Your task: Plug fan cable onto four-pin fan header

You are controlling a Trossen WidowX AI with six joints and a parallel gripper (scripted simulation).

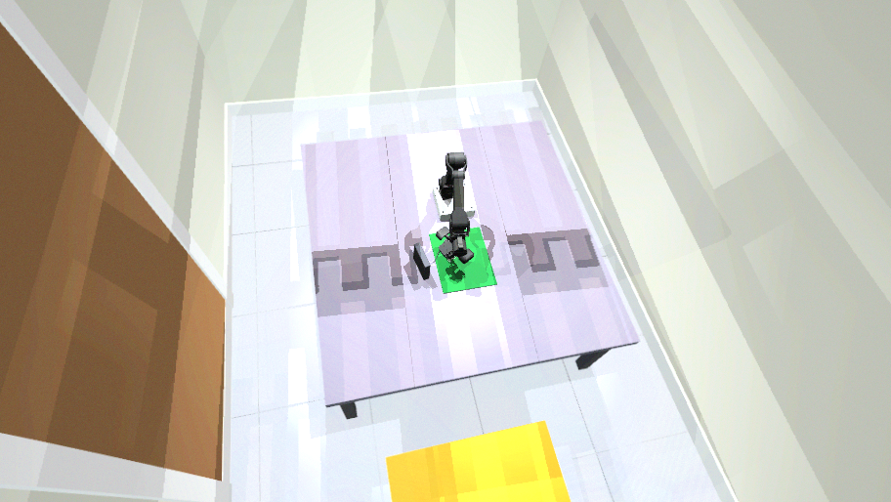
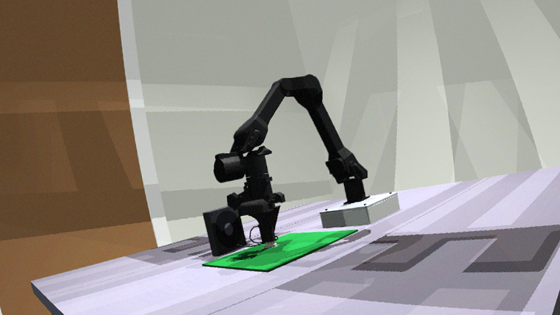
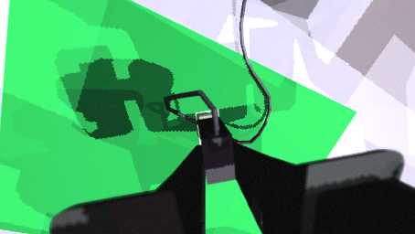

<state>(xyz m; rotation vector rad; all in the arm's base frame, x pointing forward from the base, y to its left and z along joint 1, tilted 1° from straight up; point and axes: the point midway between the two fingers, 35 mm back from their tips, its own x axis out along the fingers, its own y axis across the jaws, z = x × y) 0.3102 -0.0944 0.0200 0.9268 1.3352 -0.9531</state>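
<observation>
Now: gripper tip 3 cm above the white four-pin header and 1 cm to the left of it. From my gripper tip the other things lie so: dark fan plug 1 cm to the right, 1 cm above; then green board 4 cm to the left, 4 cm below, 2 cm ahead; then black fan 14 cm to the right, 3 cm above.
</observation>
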